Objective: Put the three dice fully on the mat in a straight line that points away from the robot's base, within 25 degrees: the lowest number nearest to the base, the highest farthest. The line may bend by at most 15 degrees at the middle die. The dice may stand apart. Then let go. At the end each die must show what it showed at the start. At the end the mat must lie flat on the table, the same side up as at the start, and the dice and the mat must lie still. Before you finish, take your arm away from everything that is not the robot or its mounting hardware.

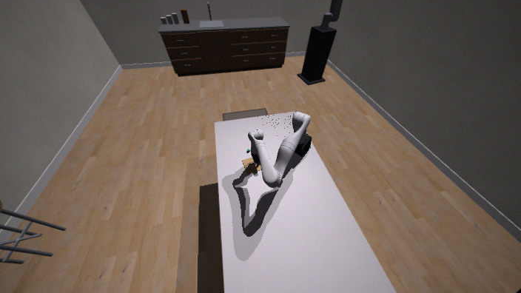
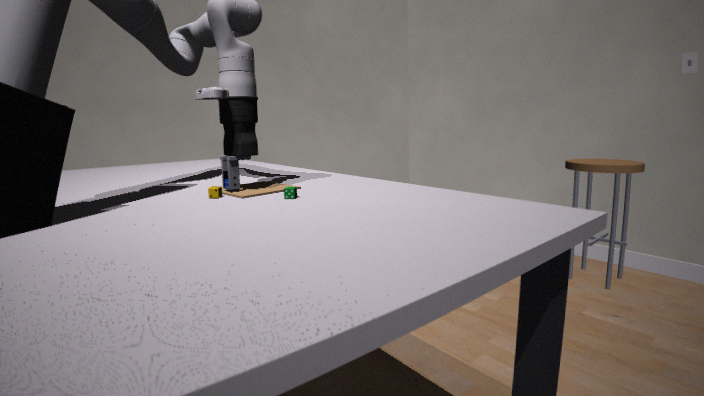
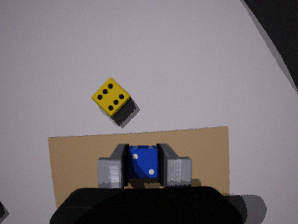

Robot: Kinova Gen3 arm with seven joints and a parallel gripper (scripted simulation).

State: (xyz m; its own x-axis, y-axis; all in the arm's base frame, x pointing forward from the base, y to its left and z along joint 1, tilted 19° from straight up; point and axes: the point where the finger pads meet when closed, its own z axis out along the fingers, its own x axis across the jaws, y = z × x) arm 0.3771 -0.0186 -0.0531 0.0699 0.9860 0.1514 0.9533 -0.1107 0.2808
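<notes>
My gripper is now 1 cm above the blue die. Also, from my hand: tan mat (5 cm ahead, 3 cm below); then yellow die (5 cm behind, 2 cm to the right, 2 cm below); then green die (14 cm to the right, 4 cm ahead, 2 cm below).
</notes>
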